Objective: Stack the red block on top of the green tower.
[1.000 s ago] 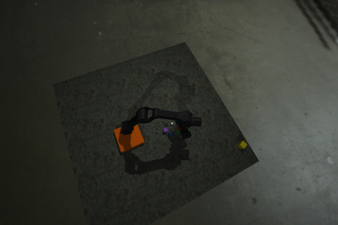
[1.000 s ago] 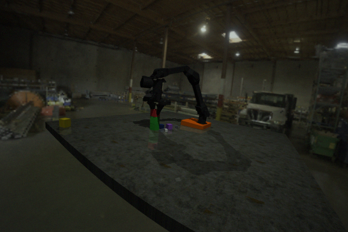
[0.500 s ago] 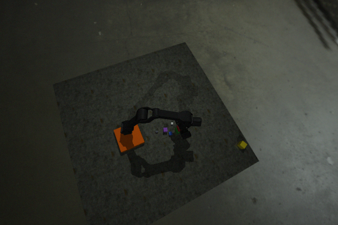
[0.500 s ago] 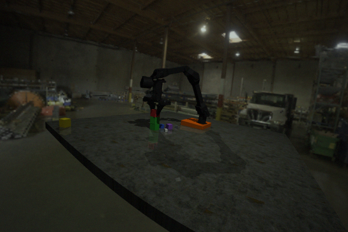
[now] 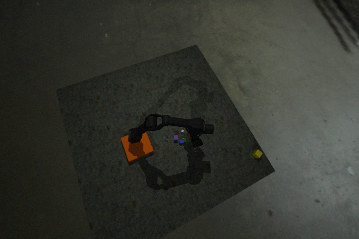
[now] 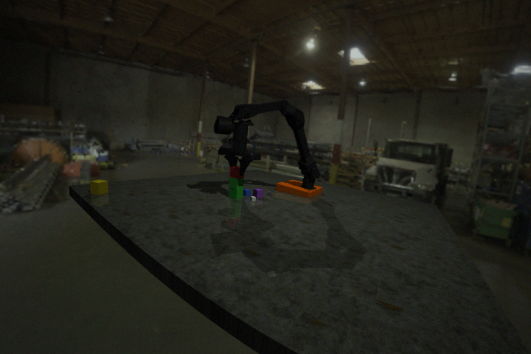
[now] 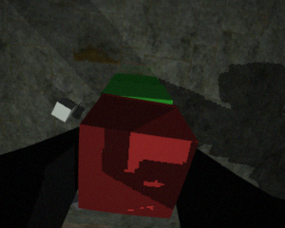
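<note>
My gripper tip is 1 cm below the red block. Also, from my gripper tip: purple block (10 cm behind, 8 cm below, 3 cm to the left); then blue block (8 cm below, 7 cm behind, 1 cm to the right); then small white block (8 cm below, 7 cm to the left, 4 cm behind).
</note>
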